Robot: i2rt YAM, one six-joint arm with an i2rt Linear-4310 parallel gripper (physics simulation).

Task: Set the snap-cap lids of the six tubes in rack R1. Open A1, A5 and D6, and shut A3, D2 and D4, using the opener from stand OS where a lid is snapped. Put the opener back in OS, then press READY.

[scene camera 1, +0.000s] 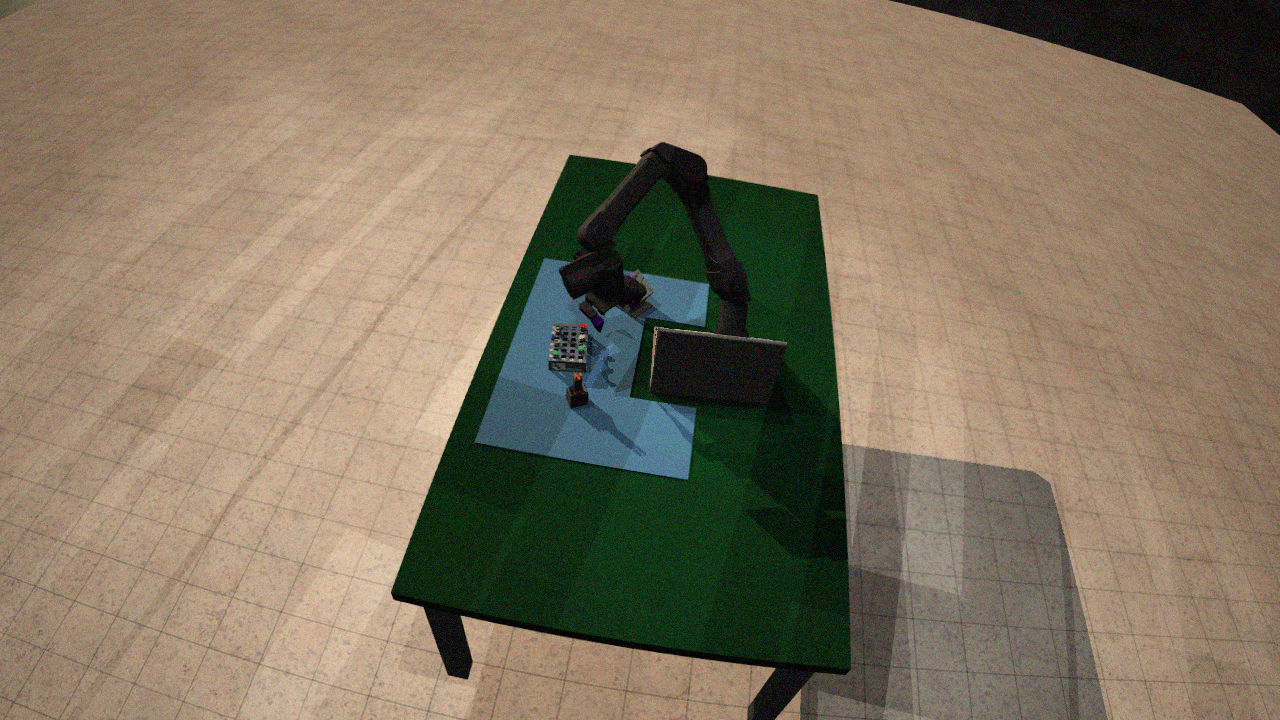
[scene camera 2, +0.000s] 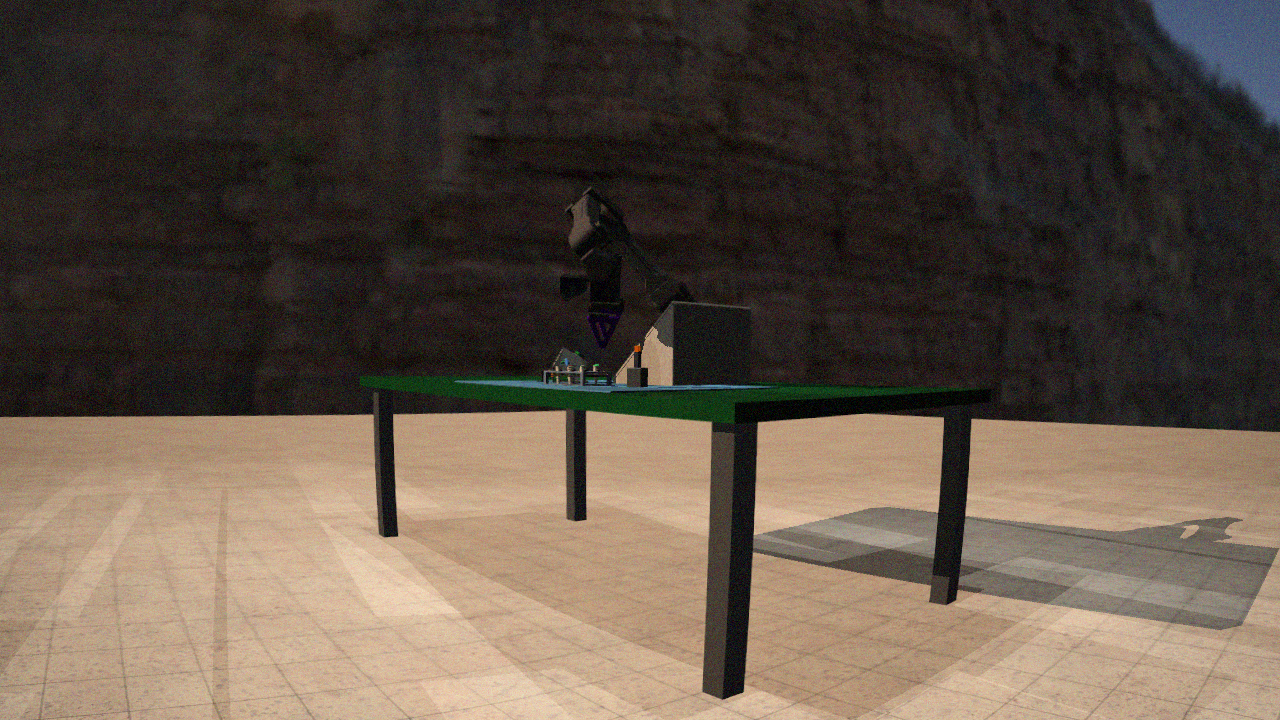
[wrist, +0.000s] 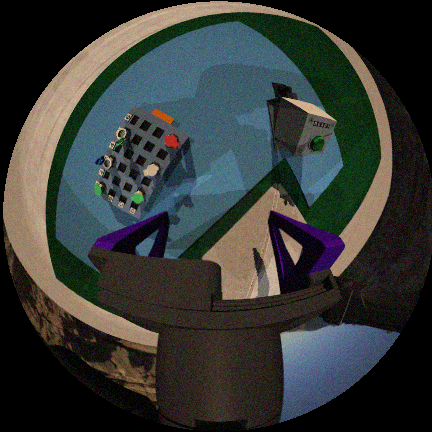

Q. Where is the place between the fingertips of my gripper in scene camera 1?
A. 615,319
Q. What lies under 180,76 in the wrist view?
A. A blue mat.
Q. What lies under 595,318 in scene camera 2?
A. My gripper.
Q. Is my gripper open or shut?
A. Open.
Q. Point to a grey box with green button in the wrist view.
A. At 301,127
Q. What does my gripper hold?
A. Nothing.
